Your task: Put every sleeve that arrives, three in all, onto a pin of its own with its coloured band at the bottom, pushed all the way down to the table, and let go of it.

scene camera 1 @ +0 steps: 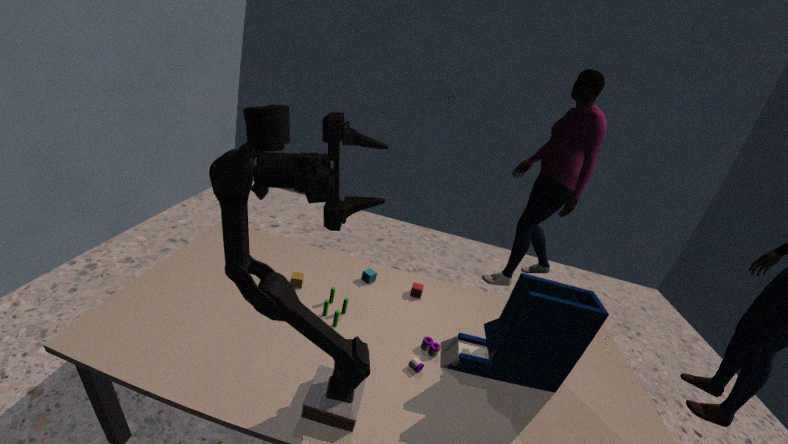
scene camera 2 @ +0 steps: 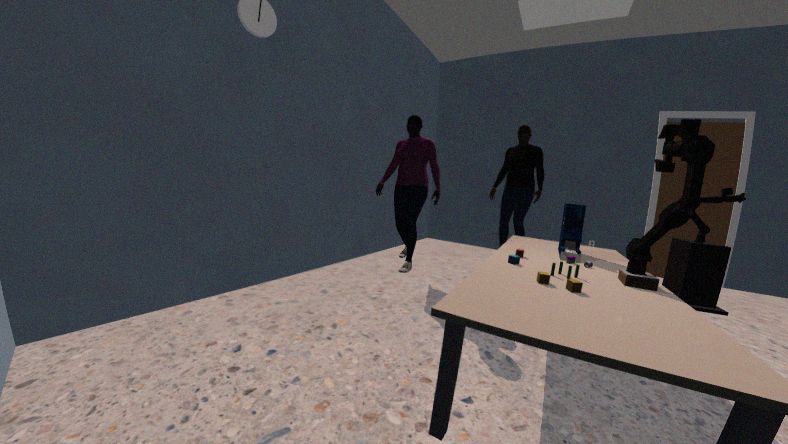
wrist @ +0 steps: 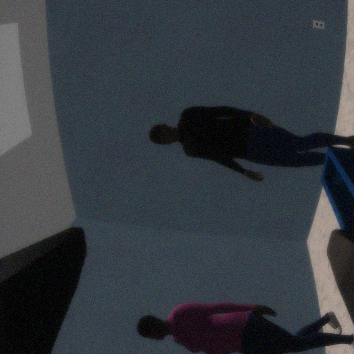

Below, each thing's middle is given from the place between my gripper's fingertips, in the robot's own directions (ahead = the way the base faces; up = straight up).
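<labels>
Pale tray (scene camera 1: 466, 349): far below my hand, a good way ahead of it, far to the right of it.
</labels>
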